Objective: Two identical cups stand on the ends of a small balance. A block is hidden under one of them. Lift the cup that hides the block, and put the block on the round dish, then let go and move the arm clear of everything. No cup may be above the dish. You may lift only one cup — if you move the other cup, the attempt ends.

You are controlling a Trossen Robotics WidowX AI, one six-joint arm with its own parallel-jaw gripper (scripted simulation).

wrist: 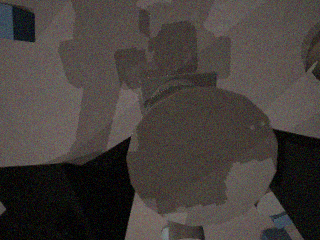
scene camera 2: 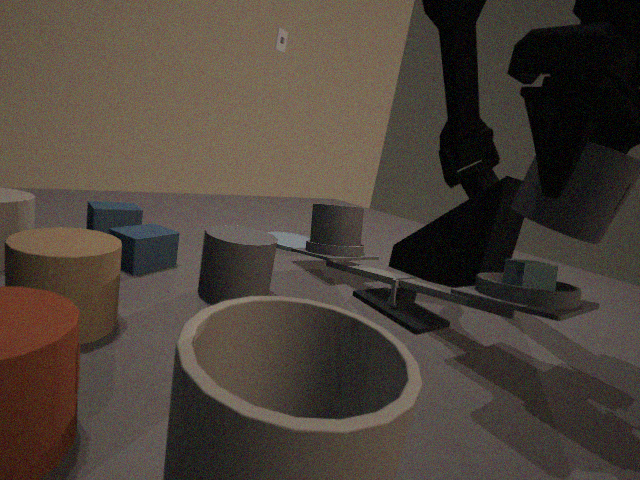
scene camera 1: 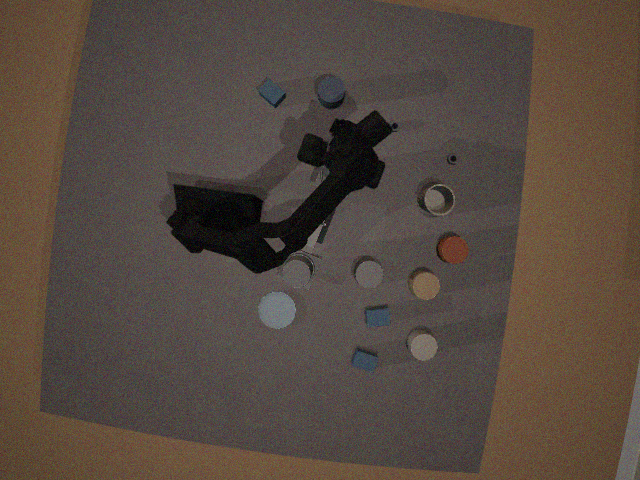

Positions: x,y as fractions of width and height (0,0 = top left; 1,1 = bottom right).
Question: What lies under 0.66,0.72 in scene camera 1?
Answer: A cream cup.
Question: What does my gripper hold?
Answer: A grey cup.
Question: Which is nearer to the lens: the tan cup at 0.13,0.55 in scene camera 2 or the orange cup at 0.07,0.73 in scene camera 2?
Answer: The orange cup.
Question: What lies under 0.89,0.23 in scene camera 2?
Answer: My gripper.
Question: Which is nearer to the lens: the tan cup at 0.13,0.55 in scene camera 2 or the grey cup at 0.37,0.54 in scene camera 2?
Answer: The tan cup.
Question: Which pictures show the orange cup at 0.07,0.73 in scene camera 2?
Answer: Scene camera 2 and scene camera 1 only.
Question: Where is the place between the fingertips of my gripper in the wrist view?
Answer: At 0.59,0.56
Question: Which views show the blue-grey cup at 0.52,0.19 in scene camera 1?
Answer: Scene camera 1 only.
